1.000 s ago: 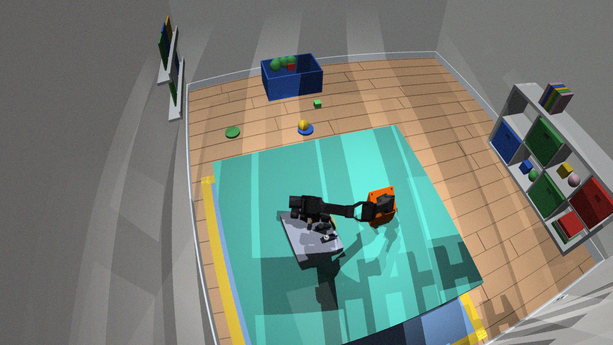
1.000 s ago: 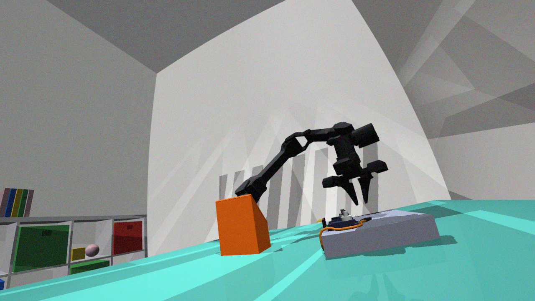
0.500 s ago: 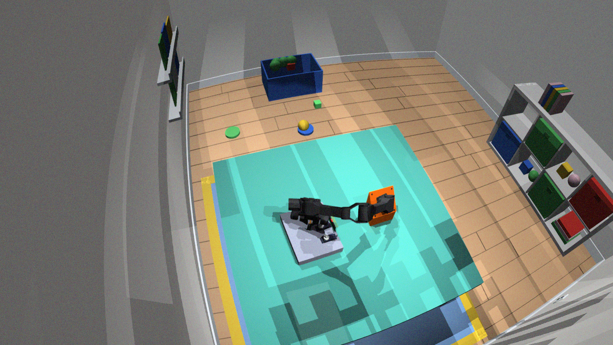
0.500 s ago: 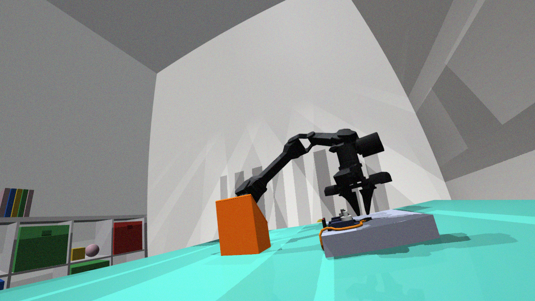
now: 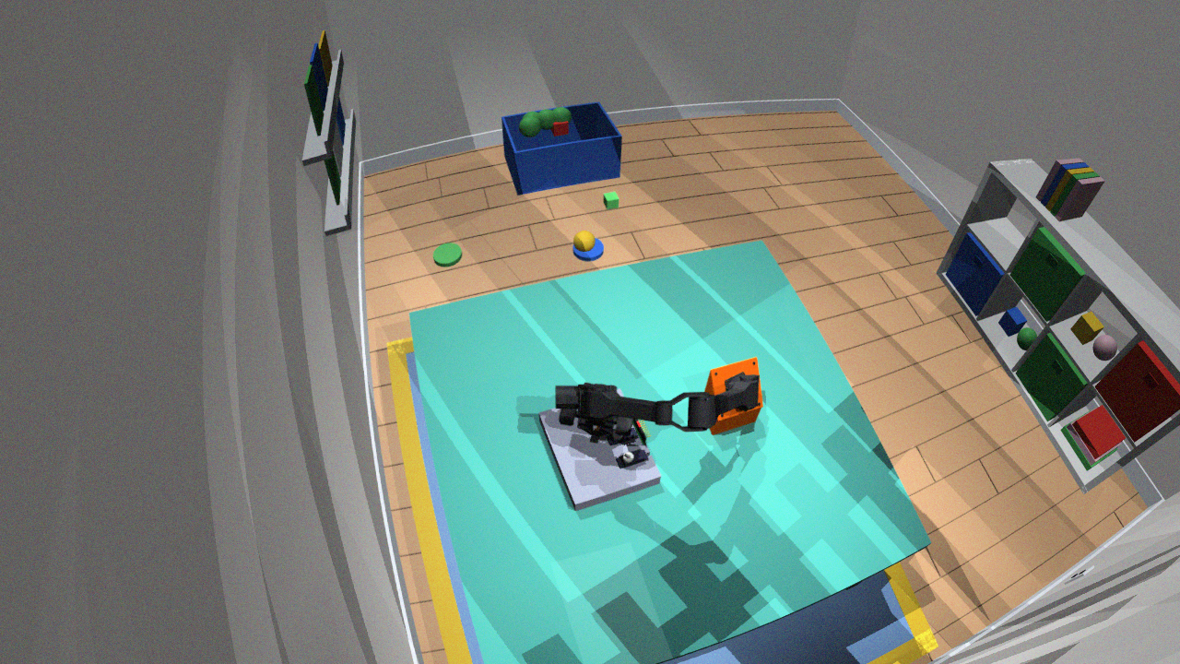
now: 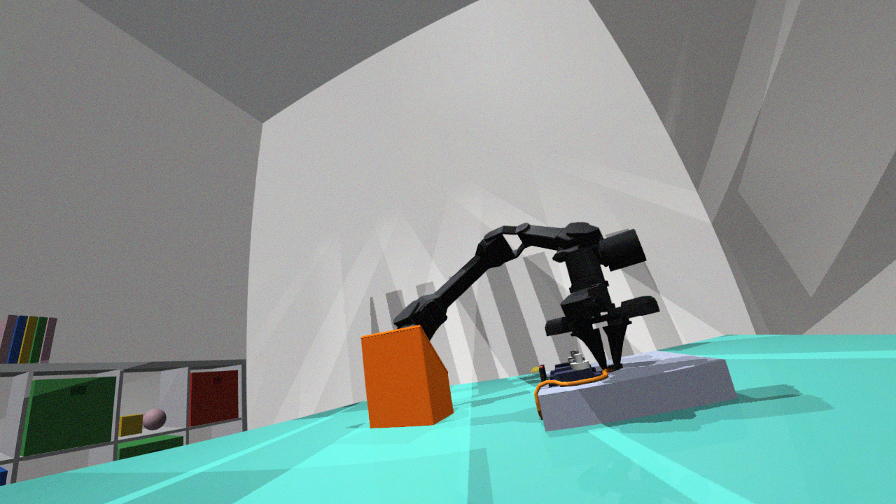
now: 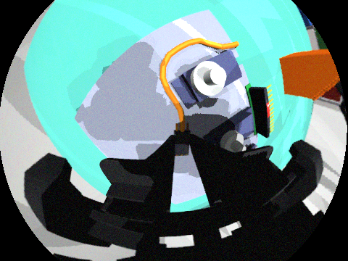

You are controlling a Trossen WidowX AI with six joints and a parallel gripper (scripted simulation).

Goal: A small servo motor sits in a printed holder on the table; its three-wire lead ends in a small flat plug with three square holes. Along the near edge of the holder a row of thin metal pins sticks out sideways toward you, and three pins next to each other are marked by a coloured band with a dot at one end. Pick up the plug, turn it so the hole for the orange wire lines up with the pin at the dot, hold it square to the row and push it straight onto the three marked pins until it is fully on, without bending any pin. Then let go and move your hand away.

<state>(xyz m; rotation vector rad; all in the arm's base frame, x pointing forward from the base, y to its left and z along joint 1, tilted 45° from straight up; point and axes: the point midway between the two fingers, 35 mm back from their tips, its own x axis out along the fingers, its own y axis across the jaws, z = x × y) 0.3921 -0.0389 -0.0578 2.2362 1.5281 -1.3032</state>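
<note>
Now: gripper tip 11 cm past the red band, 3 cm to the right of it and 2 cm below it. The rest, counted from my gripper tip: grey printed holder 5 cm ahead, 3 cm to the left, 3 cm below; then servo 6 cm behind, 3 cm to the left.
</note>
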